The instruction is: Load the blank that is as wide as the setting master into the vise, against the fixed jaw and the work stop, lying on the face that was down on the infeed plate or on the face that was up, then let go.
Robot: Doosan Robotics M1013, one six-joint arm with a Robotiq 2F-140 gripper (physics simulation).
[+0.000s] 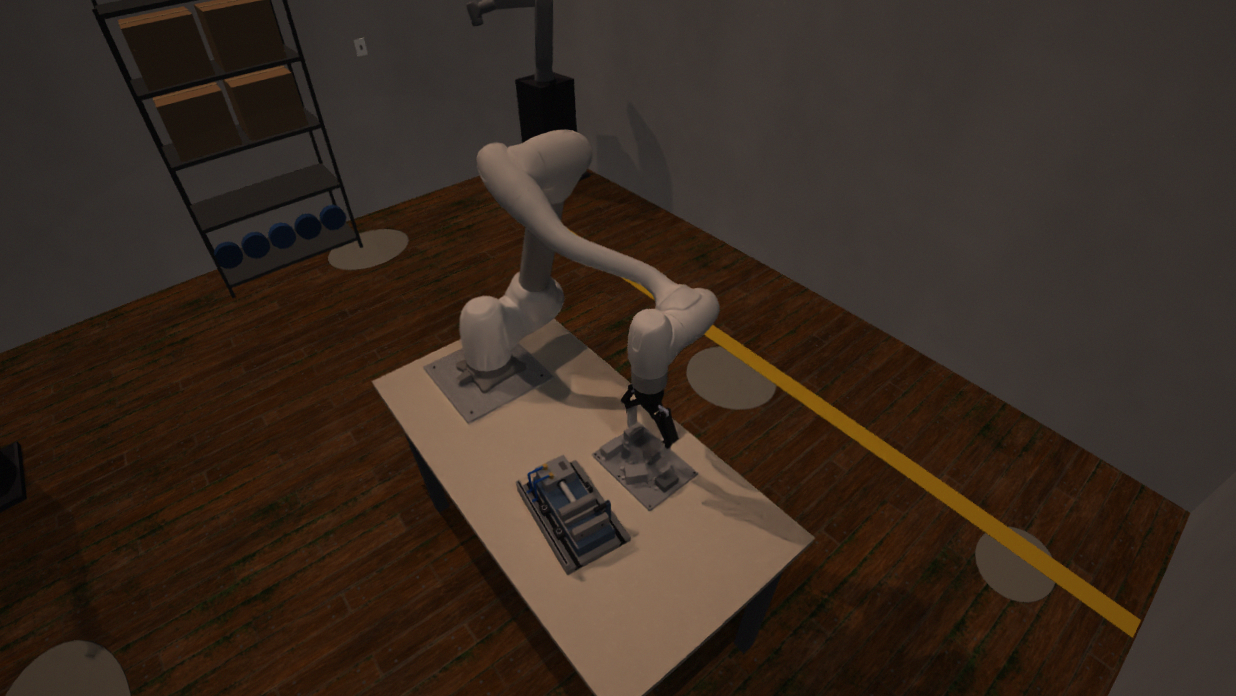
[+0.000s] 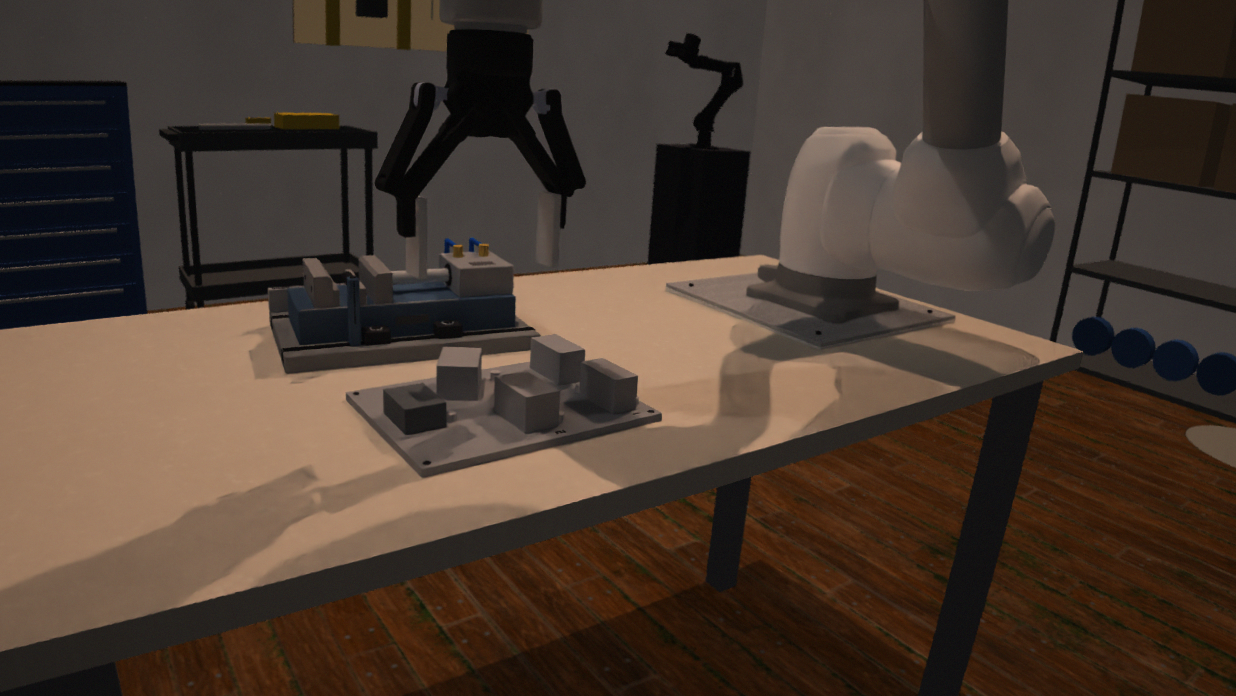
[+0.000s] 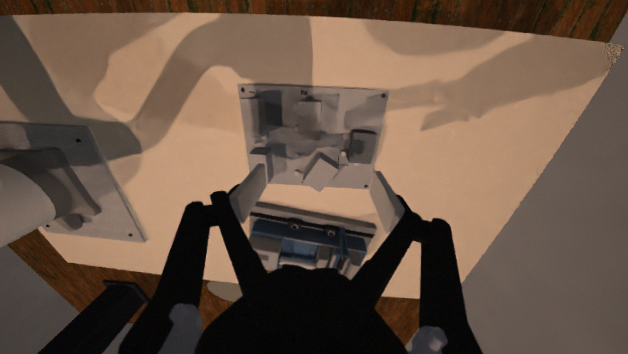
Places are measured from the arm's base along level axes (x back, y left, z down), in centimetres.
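Pixels of known places: gripper, fingertip midpoint: [image 1: 648, 438] [image 2: 484, 269] [image 3: 318, 178]; arm's base at its link origin: [image 1: 491, 367] [image 2: 822, 301] [image 3: 53, 182].
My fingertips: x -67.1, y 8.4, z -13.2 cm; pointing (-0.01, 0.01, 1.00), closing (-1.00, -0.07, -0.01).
Ahead of a thing's pixels: the offset from my fingertips to its top centre. "*": to the spot under its first point. Level surfaces: height alone.
My gripper [image 1: 650, 432] [image 2: 481, 246] [image 3: 318, 178] is open and empty, high above the infeed plate @(dy +0.7, dx +1.9, dz +13.6 cm) [image 2: 449, 447] [image 3: 369, 106]. The plate bears four light grey blanks: one turned askew @(dy -4.7, dx +0.1, dz +10.0 cm) [image 2: 458, 371] [image 3: 320, 171], one by the mark 2 @(* dy +7.9, dx -0.1, dz +10.7 cm) [image 2: 527, 404] [image 3: 309, 109], one by the mark 1 @(* dy +7.6, dx +9.6, dz +11.0 cm) [image 2: 608, 386], and one @(dy -3.4, dx +11.4, dz +10.0 cm) [image 2: 557, 358] at the corner towards the vise and arm base. A darker block @(dy +0.1, dx -7.5, dz +11.1 cm) [image 1: 666, 478] [image 2: 415, 409] [image 3: 363, 146], seemingly the setting master, sits at the other end. The blue vise @(dy -25.7, dx +3.5, dz +4.5 cm) [image 2: 406, 316] [image 3: 270, 230] has two upright jaws with no blank visible between them. A slim upright post @(dy -20.0, dx -4.9, dz +4.6 cm) [image 2: 352, 311] stands beside the jaws.
The arm's base plate [image 1: 471, 410] [image 2: 804, 332] [image 3: 112, 227] is bolted at one end of the table @(dz +14.4 cm) [image 1: 666, 613] [image 2: 216, 466]. The vise has a cylinder block @(dy -23.2, dx +12.7, dz +4.8 cm) [image 2: 477, 274] with blue and brass fittings. A cart [image 2: 268, 140], a blue cabinet [image 2: 64, 198] and a shelf stand beyond.
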